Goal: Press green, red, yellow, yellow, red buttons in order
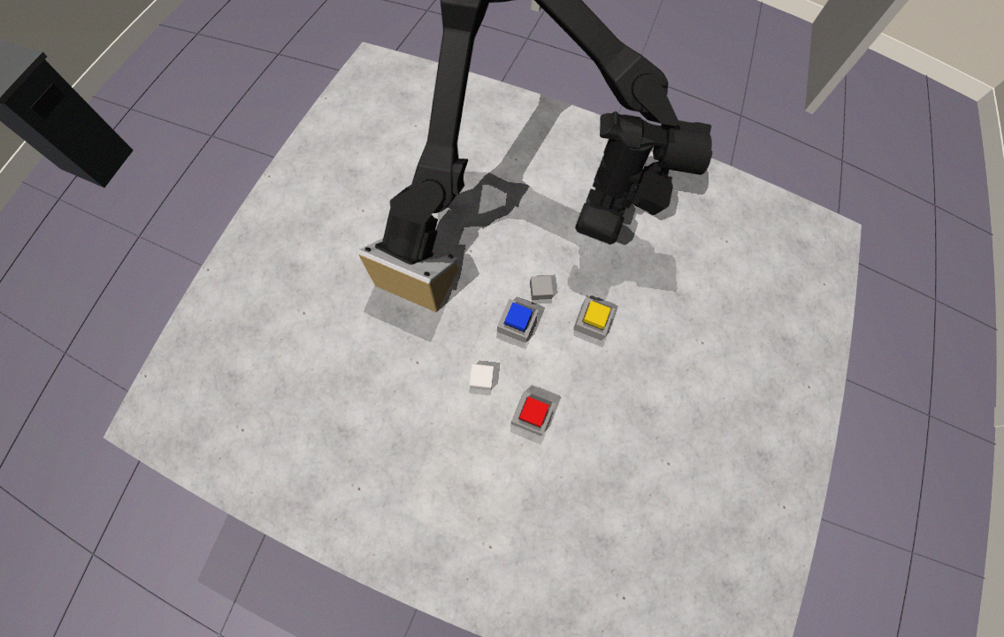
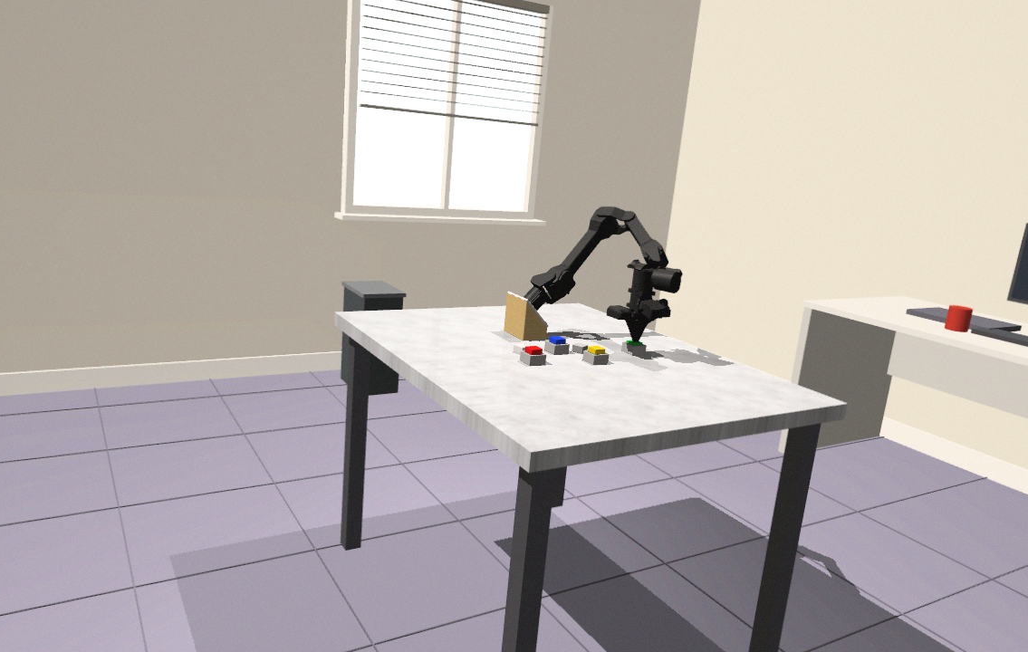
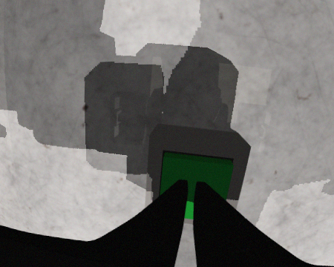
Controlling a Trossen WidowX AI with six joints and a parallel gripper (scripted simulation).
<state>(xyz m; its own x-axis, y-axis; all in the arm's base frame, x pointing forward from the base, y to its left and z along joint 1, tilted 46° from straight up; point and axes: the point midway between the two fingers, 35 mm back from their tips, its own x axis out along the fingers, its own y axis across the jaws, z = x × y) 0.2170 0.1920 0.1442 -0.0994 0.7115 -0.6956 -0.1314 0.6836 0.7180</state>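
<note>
My gripper tip is now 1 cm above the green button. From my gripper tip the other things lie so: blue button (23 cm to the right, 3 cm behind); then grey block (16 cm to the right, 3 cm behind, 2 cm below); then yellow button (16 cm to the right, 7 cm ahead).
</note>
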